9 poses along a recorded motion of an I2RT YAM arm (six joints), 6.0 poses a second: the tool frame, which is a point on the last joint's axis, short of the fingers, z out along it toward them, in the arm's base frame.
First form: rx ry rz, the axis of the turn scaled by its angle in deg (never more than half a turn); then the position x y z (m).
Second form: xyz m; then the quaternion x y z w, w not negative. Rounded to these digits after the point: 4 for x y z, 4 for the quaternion.
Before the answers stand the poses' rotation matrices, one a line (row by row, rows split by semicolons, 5 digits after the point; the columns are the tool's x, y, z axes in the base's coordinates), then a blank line. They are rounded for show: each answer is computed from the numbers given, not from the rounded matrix.
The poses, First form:
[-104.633, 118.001, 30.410, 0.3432, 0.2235, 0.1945]
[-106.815, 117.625, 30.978, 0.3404, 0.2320, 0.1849]
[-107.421, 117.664, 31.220, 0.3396, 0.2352, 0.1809]
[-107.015, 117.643, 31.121, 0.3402, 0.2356, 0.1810]
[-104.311, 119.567, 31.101, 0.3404, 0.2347, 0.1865]
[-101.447, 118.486, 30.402, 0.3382, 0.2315, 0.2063]
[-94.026, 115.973, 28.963, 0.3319, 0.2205, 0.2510]
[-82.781, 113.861, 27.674, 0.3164, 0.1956, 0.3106]
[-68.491, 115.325, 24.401, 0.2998, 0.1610, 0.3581]
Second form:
-0.11858 -0.99294 0.00416; -0.86725 0.10561 0.48655; -0.48355 0.05409 -0.87364
-0.10120 -0.99466 -0.02028; -0.87562 0.07938 0.47644; -0.47228 0.06597 -0.87898
-0.09799 -0.99477 -0.02878; -0.87819 0.07283 0.47274; -0.46817 0.07160 -0.88073
-0.10036 -0.99467 -0.02375; -0.87630 0.07706 0.47555; -0.47119 0.06854 -0.87937
-0.13809 -0.99037 -0.00961; -0.86953 0.11658 0.47992; -0.47418 0.07462 -0.87726
-0.14532 -0.98886 0.03213; -0.85123 0.14151 0.50535; -0.50427 0.04609 -0.86232
-0.16364 -0.97721 0.13524; -0.79889 0.21169 0.56300; -0.57879 -0.01591 -0.81532
-0.20307 -0.94071 0.27171; -0.71106 0.33245 0.61958; -0.67317 -0.06738 -0.73641
-0.28839 -0.85597 0.42913; -0.60880 0.50983 0.60781; -0.73905 -0.08597 -0.66814

[0.3432, 0.2235, 0.1945, -0.6422, 0.7242, 0.1866, 0.1684]
[0.3404, 0.2320, 0.1849, -0.6516, 0.7176, 0.1890, 0.1575]
[0.3396, 0.2352, 0.1809, -0.6538, 0.7162, 0.1900, 0.1534]
[0.3402, 0.2356, 0.1810, -0.6523, 0.7171, 0.1897, 0.1560]
[0.3404, 0.2347, 0.1865, -0.6369, 0.7301, 0.1899, 0.1591]
[0.3382, 0.2315, 0.2063, -0.6276, 0.7330, 0.1881, 0.1829]
[0.3319, 0.2205, 0.2510, -0.6000, 0.7400, 0.1848, 0.2412]
[0.3164, 0.1956, 0.3106, -0.5479, 0.7536, 0.1832, 0.3134]
[0.2998, 0.1610, 0.3581, -0.4663, 0.7852, 0.1661, 0.3719]

